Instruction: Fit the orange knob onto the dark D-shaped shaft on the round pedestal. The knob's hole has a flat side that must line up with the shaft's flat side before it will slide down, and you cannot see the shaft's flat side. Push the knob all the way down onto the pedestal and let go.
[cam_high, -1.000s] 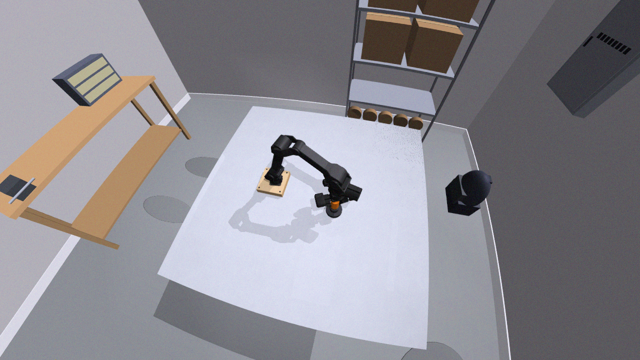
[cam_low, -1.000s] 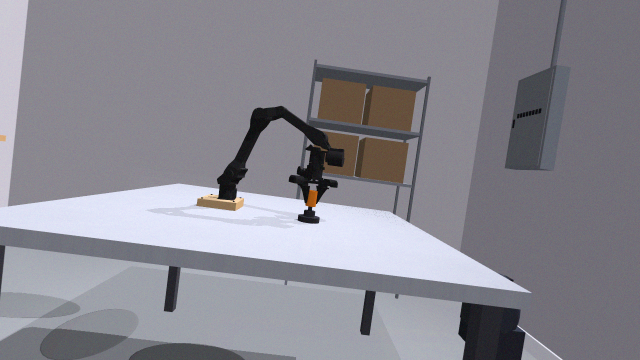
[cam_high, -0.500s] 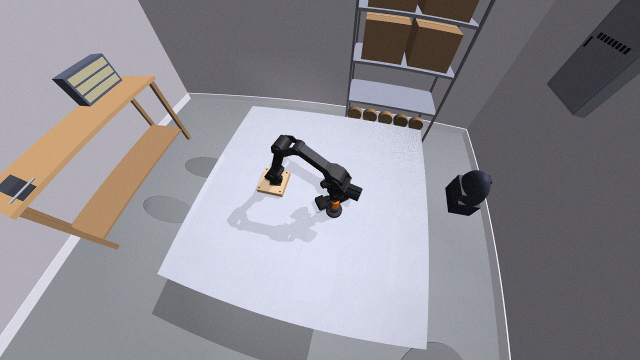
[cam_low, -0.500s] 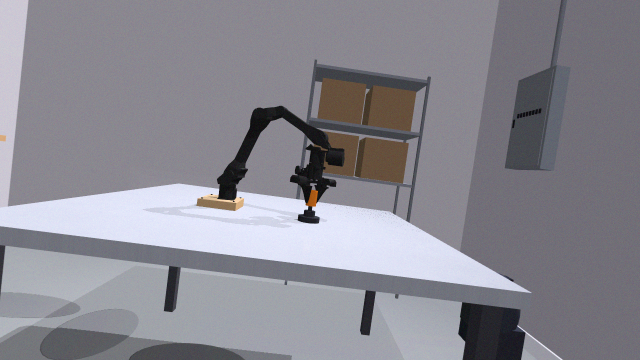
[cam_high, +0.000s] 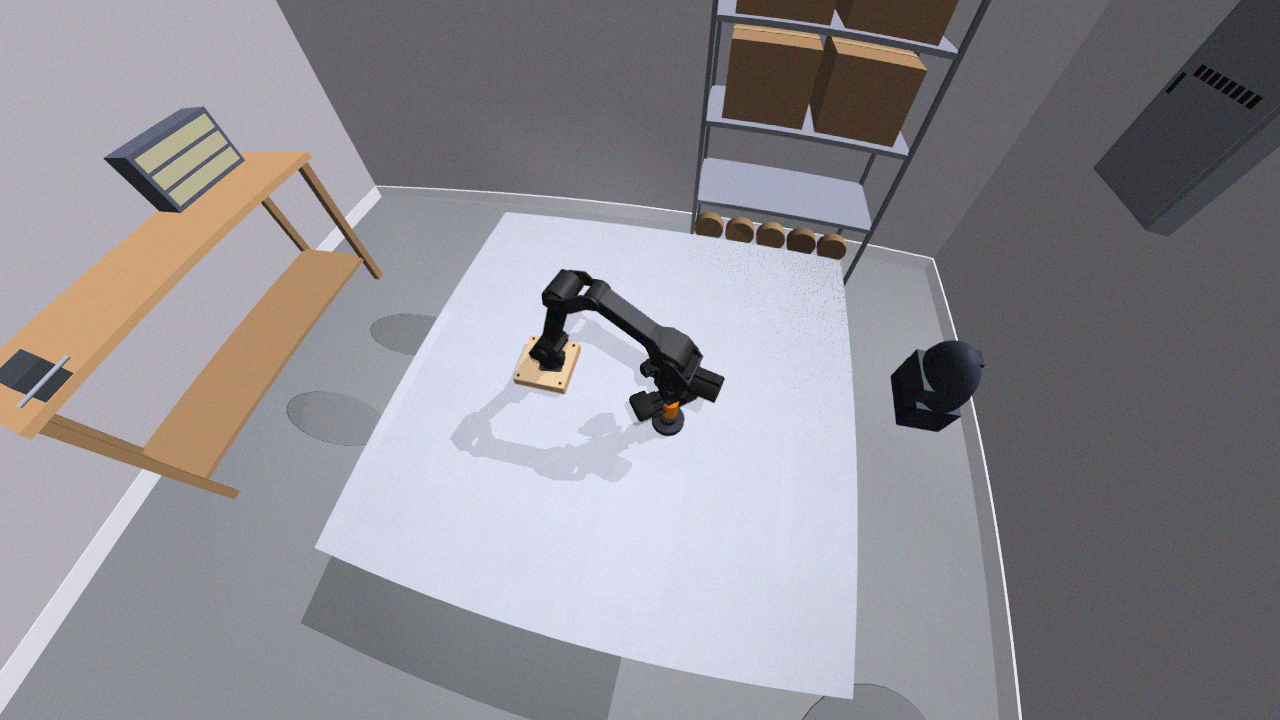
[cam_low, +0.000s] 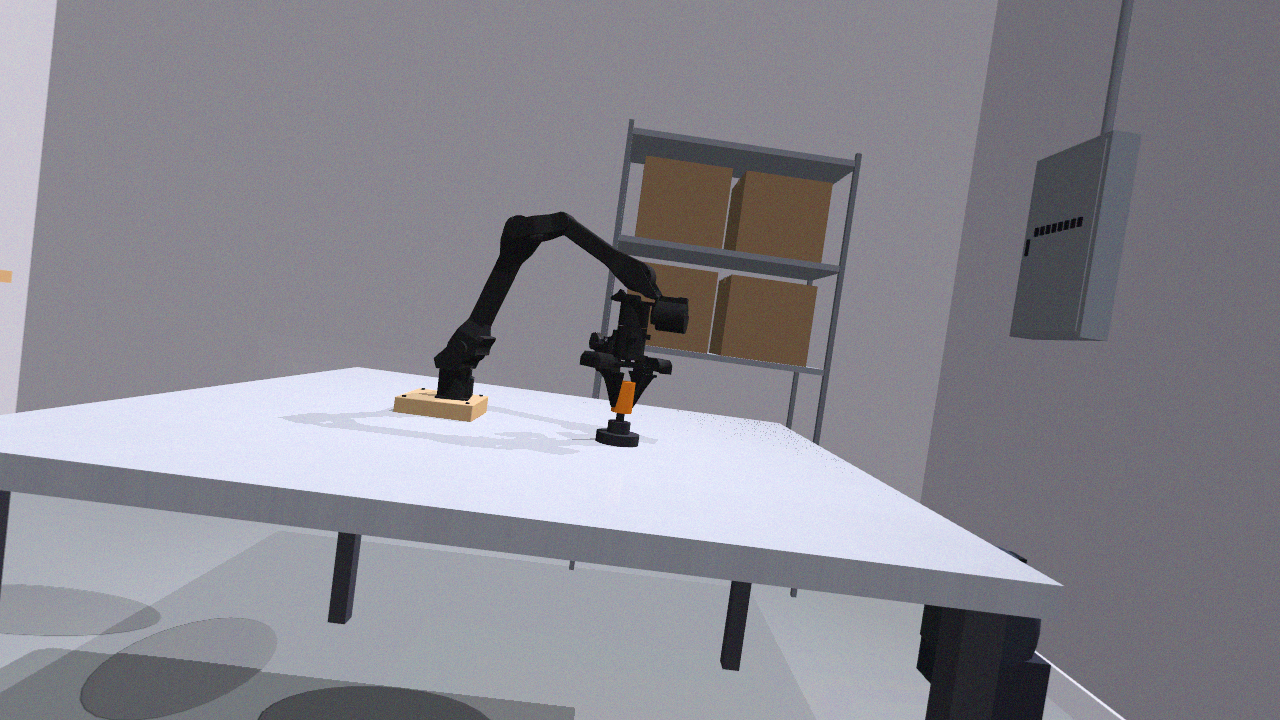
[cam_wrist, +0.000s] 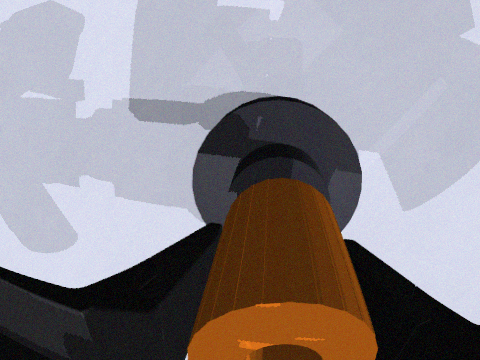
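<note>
Right now the orange knob is 2 cm above my gripper tip. The rest, counted from my gripper tip: dark round pedestal: 4 cm below.
</note>
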